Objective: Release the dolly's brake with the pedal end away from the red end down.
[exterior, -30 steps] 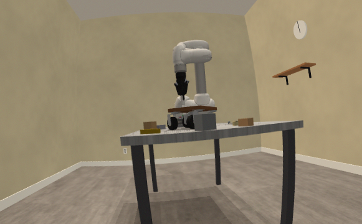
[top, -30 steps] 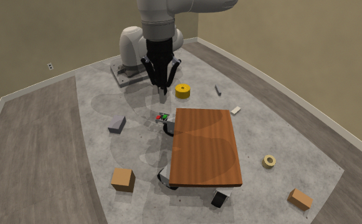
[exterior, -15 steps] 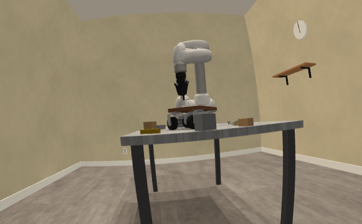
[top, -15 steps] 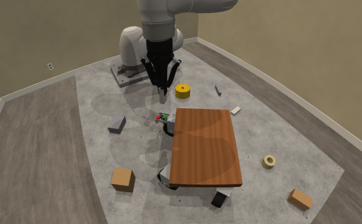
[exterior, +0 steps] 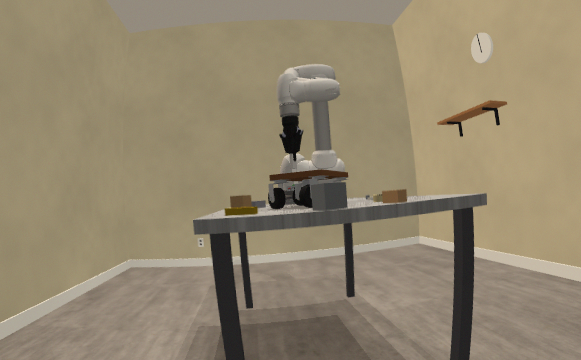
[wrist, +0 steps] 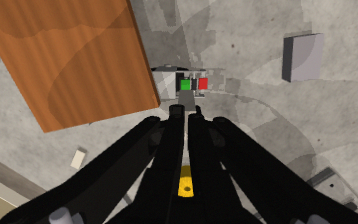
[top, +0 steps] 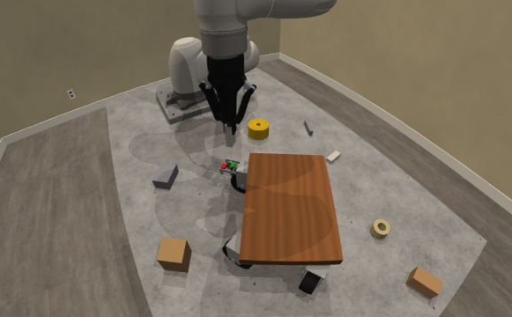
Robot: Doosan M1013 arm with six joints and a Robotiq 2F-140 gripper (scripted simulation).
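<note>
The brake pedal lies 120 mm below my hand, 10 mm to the right of it and 10 mm behind it. From my hand the other things lie so: grey block (180 mm below, 160 mm behind, 150 mm to the right); white block (330 mm to the left, 190 mm below, 120 mm ahead); yellow cylinder (220 mm to the left, 180 mm below, 150 mm behind).
</note>
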